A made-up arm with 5 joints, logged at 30 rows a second.
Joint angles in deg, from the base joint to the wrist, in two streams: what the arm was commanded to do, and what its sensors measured. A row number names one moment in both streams.
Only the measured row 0 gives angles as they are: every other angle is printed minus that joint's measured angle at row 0.
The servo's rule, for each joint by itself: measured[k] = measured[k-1] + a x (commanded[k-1-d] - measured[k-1]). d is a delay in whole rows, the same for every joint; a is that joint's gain. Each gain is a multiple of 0.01, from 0.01 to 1. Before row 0 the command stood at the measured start. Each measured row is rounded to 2 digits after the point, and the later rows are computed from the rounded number. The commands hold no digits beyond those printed.
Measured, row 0:
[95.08, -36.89, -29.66, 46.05, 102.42]
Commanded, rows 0 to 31:
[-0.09, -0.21, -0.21, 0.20, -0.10]
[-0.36, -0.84, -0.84, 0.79, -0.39]
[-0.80, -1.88, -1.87, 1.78, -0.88]
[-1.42, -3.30, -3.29, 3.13, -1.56]
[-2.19, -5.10, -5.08, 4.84, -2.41]
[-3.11, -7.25, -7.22, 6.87, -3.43]
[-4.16, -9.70, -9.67, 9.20, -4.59]
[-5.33, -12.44, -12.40, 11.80, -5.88]
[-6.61, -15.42, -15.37, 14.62, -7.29]
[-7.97, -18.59, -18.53, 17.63, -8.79]
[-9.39, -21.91, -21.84, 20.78, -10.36]
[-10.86, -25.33, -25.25, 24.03, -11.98]
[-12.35, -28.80, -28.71, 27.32, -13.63]
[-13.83, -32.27, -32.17, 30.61, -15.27]
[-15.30, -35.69, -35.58, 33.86, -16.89]
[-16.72, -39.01, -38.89, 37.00, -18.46]
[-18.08, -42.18, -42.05, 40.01, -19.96]
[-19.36, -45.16, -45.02, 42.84, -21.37]
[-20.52, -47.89, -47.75, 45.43, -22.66]
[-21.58, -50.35, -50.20, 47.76, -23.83]
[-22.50, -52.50, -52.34, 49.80, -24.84]
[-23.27, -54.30, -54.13, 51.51, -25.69]
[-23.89, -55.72, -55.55, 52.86, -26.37]
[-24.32, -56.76, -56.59, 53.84, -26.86]
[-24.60, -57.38, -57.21, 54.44, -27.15]
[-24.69, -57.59, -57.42, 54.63, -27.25]
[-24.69, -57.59, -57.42, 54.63, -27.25]
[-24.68, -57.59, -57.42, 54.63, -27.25]
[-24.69, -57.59, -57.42, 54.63, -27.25]
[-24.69, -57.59, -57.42, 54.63, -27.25]
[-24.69, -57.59, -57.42, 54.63, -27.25]
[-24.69, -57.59, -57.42, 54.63, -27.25]
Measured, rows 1 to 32:
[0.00, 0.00, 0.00, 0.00, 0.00]
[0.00, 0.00, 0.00, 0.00, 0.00]
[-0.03, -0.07, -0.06, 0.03, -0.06]
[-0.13, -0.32, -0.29, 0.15, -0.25]
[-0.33, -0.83, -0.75, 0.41, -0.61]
[-0.66, -1.65, -1.49, 0.85, -1.15]
[-1.12, -2.79, -2.53, 1.49, -1.87]
[-1.72, -4.26, -3.89, 2.35, -2.76]
[-2.45, -6.06, -5.57, 3.45, -3.80]
[-3.31, -8.17, -7.55, 4.79, -4.99]
[-4.30, -10.56, -9.82, 6.36, -6.30]
[-5.40, -13.21, -12.35, 8.16, -7.72]
[-6.60, -16.08, -15.10, 10.18, -9.22]
[-7.88, -19.13, -18.04, 12.40, -10.79]
[-9.22, -22.32, -21.13, 14.79, -12.41]
[-10.60, -25.60, -24.33, 17.32, -14.04]
[-12.01, -28.93, -27.59, 19.97, -15.66]
[-13.42, -32.26, -30.87, 22.69, -17.26]
[-14.82, -35.53, -34.11, 25.46, -18.80]
[-16.18, -38.71, -37.27, 28.24, -20.26]
[-17.48, -41.74, -40.31, 30.99, -21.63]
[-18.71, -44.58, -43.18, 33.67, -22.88]
[-19.85, -47.19, -45.84, 36.25, -24.00]
[-20.88, -49.54, -48.24, 38.69, -24.96]
[-21.78, -51.58, -50.36, 40.96, -25.76]
[-22.54, -53.29, -52.17, 43.02, -26.39]
[-23.16, -54.64, -53.63, 44.85, -26.82]
[-23.62, -55.61, -54.73, 46.41, -27.07]
[-23.94, -56.26, -55.51, 47.73, -27.17]
[-24.16, -56.70, -56.06, 48.83, -27.22]
[-24.32, -56.99, -56.45, 49.76, -27.24]
[-24.43, -57.19, -56.73, 50.54, -27.25]
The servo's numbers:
d 2
a 0.30 0.33 0.29 0.16 0.57

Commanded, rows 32 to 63:
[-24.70, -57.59, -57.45, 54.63, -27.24]
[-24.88, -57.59, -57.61, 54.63, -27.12]
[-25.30, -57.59, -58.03, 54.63, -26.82]
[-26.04, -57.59, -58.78, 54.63, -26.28]
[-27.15, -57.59, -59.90, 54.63, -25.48]
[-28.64, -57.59, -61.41, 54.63, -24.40]
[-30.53, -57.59, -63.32, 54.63, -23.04]
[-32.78, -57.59, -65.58, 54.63, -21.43]
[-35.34, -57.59, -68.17, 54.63, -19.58]
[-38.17, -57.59, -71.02, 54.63, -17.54]
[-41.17, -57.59, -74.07, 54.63, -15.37]
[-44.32, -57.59, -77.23, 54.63, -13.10]
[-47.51, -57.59, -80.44, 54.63, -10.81]
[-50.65, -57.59, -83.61, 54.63, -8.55]
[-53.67, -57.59, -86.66, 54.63, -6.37]
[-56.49, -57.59, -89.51, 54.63, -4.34]
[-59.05, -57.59, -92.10, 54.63, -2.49]
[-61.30, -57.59, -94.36, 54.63, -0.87]
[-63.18, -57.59, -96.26, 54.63, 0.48]
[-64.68, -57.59, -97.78, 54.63, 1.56]
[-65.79, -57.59, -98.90, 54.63, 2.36]
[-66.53, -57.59, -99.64, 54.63, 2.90]
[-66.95, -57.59, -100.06, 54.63, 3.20]
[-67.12, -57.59, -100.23, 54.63, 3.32]
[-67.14, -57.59, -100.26, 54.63, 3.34]
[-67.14, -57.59, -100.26, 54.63, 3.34]
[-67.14, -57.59, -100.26, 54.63, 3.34]
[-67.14, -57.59, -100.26, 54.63, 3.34]
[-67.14, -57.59, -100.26, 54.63, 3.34]
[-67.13, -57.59, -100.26, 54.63, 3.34]
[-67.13, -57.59, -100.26, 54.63, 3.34]
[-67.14, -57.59, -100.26, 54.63, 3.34]
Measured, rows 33 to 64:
[-24.51, -57.32, -56.93, 51.19, -27.25]
[-24.56, -57.41, -57.07, 51.74, -27.25]
[-24.60, -57.47, -57.18, 52.20, -27.24]
[-24.68, -57.51, -57.30, 52.59, -27.17]
[-24.87, -57.54, -57.51, 52.92, -26.97]
[-25.22, -57.56, -57.88, 53.19, -26.58]
[-25.80, -57.57, -58.47, 53.42, -25.95]
[-26.65, -57.58, -59.32, 53.61, -25.07]
[-27.81, -57.58, -60.48, 53.77, -23.91]
[-29.30, -57.58, -61.96, 53.91, -22.50]
[-31.11, -57.58, -63.76, 54.03, -20.84]
[-33.23, -57.58, -65.87, 54.13, -18.96]
[-35.61, -57.58, -68.25, 54.21, -16.91]
[-38.22, -57.58, -70.85, 54.28, -14.74]
[-41.01, -57.58, -73.63, 54.34, -12.50]
[-43.90, -57.58, -76.52, 54.39, -10.25]
[-46.83, -57.58, -79.46, 54.43, -8.04]
[-49.73, -57.58, -82.37, 54.46, -5.93]
[-52.53, -57.58, -85.19, 54.49, -3.97]
[-55.16, -57.58, -87.85, 54.51, -2.20]
[-57.57, -57.58, -90.29, 54.53, -0.67]
[-59.70, -57.58, -92.46, 54.55, 0.60]
[-61.53, -57.58, -94.33, 54.56, 1.60]
[-63.03, -57.58, -95.87, 54.57, 2.34]
[-64.21, -57.58, -97.09, 54.58, 2.83]
[-65.08, -57.58, -98.00, 54.59, 3.11]
[-65.70, -57.58, -98.66, 54.60, 3.24]
[-66.13, -57.58, -99.12, 54.60, 3.30]
[-66.43, -57.58, -99.45, 54.60, 3.32]
[-66.64, -57.58, -99.68, 54.60, 3.33]
[-66.79, -57.58, -99.85, 54.60, 3.34]
[-66.89, -57.58, -99.97, 54.60, 3.34]

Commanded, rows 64 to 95:
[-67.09, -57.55, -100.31, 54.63, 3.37]
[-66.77, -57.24, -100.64, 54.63, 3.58]
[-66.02, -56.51, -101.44, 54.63, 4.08]
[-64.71, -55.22, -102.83, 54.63, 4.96]
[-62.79, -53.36, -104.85, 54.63, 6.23]
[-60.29, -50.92, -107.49, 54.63, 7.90]
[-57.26, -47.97, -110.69, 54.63, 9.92]
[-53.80, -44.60, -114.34, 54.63, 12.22]
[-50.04, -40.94, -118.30, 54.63, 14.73]
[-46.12, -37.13, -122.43, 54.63, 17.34]
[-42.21, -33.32, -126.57, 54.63, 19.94]
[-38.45, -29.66, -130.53, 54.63, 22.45]
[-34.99, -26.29, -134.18, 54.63, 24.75]
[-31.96, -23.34, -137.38, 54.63, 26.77]
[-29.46, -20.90, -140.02, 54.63, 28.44]
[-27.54, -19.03, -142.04, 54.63, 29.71]
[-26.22, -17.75, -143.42, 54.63, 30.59]
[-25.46, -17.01, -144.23, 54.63, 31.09]
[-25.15, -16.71, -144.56, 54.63, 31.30]
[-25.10, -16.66, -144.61, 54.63, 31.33]
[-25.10, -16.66, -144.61, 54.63, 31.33]
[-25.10, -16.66, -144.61, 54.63, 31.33]
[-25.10, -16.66, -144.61, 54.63, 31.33]
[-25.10, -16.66, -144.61, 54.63, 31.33]
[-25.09, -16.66, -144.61, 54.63, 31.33]
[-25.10, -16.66, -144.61, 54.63, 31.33]
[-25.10, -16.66, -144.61, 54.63, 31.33]
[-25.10, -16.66, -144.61, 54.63, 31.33]
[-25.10, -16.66, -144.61, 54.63, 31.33]
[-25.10, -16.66, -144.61, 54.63, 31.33]
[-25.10, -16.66, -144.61, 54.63, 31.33]
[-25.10, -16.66, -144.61, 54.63, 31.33]
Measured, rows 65 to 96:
[-66.96, -57.58, -100.05, 54.60, 3.34]
[-67.01, -57.58, -100.11, 54.60, 3.34]
[-67.03, -57.57, -100.17, 54.60, 3.36]
[-66.95, -57.46, -100.31, 54.60, 3.49]
[-66.67, -57.15, -100.64, 54.60, 3.83]
[-66.08, -56.51, -101.28, 54.60, 4.47]
[-65.09, -55.47, -102.32, 54.60, 5.47]
[-63.65, -53.97, -103.82, 54.60, 6.86]
[-61.73, -51.99, -105.81, 54.60, 8.60]
[-59.35, -49.55, -108.28, 54.60, 10.66]
[-56.56, -46.71, -111.19, 54.60, 12.98]
[-53.43, -43.55, -114.45, 54.60, 15.47]
[-50.06, -40.17, -117.96, 54.60, 18.02]
[-46.58, -36.70, -121.61, 54.60, 20.55]
[-43.10, -33.26, -125.26, 54.60, 22.94]
[-39.76, -29.99, -128.77, 54.60, 25.12]
[-36.67, -26.99, -132.03, 54.60, 27.01]
[-33.93, -24.36, -134.93, 54.60, 28.55]
[-31.62, -22.18, -137.39, 54.60, 29.71]
[-29.77, -20.47, -139.37, 54.60, 30.50]
[-28.38, -19.23, -140.88, 54.60, 30.96]
[-27.40, -18.38, -141.96, 54.60, 31.17]
[-26.71, -17.81, -142.73, 54.60, 31.26]
[-26.23, -17.43, -143.28, 54.60, 31.30]
[-25.89, -17.18, -143.67, 54.60, 31.32]
[-25.65, -17.01, -143.94, 54.60, 31.33]
[-25.48, -16.89, -144.13, 54.60, 31.33]
[-25.37, -16.81, -144.27, 54.60, 31.33]
[-25.29, -16.76, -144.37, 54.60, 31.33]
[-25.23, -16.73, -144.44, 54.60, 31.33]
[-25.19, -16.71, -144.49, 54.60, 31.33]
[-25.16, -16.69, -144.52, 54.60, 31.33]

